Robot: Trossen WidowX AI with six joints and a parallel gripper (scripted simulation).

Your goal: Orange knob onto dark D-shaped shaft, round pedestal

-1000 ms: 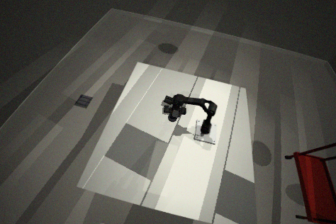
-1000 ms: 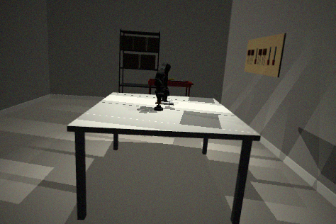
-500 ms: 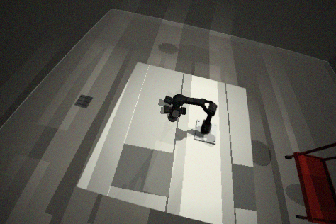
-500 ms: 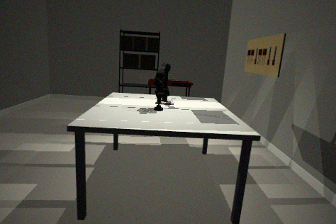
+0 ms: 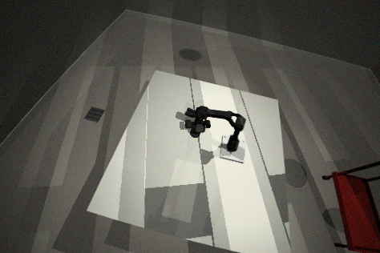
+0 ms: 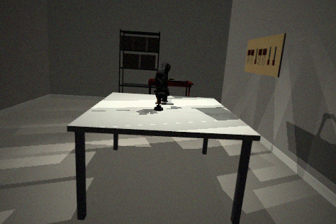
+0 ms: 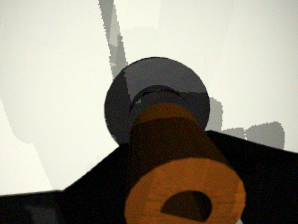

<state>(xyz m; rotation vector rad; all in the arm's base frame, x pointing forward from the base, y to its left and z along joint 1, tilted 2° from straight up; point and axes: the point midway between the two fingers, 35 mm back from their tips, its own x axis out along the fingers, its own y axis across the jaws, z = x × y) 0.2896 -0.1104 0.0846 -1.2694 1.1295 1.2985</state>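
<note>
My gripper tip is now 2 cm below the orange knob. From my gripper tip the other things lie so: dark round pedestal 4 cm below.
</note>
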